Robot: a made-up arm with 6 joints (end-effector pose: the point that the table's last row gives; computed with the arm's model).
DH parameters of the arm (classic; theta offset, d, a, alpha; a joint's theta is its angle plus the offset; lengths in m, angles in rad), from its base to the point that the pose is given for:
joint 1: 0 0.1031 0 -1.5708
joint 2: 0.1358 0 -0.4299 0
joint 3: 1.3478 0 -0.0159 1.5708
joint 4: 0 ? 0 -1.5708
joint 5: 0 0 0.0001 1.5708
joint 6: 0 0.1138 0 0
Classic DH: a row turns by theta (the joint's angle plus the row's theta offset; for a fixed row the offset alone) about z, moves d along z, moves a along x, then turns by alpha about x.
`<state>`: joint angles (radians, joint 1 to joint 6).
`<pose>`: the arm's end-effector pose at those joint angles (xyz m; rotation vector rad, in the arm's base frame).
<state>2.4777 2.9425 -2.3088 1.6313 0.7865 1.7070</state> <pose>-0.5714 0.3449 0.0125 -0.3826 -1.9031 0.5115</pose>
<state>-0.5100 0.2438 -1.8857 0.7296 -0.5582 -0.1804</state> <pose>-0.4585 0.2105 0.5263 0.0330 -0.6828 0.0673</pose>
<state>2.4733 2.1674 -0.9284 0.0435 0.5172 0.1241</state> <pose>-0.2873 0.2237 0.1512 2.8299 -1.2489 0.1382</pose>
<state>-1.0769 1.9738 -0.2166 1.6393 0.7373 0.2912</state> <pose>0.1694 -0.1535 0.2067 -2.6505 -0.1273 -0.9041</pose>
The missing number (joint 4, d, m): 0.1804
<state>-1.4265 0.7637 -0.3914 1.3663 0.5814 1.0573</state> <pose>0.0603 0.0110 0.3653 2.0927 -0.3107 1.1613</pose>
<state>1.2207 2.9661 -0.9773 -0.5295 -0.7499 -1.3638</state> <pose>0.1080 0.4100 -0.1562 -2.6954 0.1219 0.3334</pose>
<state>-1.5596 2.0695 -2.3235 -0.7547 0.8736 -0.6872</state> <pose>-0.0541 -0.5102 0.4892 -0.8202 -2.2089 1.6666</pose>
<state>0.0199 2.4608 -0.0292 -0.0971 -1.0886 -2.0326</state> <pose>0.2875 0.0155 0.0779 -2.5142 1.4235 -0.3265</pose>
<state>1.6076 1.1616 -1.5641 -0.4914 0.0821 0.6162</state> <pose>-0.0007 0.1397 0.6619 -0.8424 0.9781 1.4958</pose>
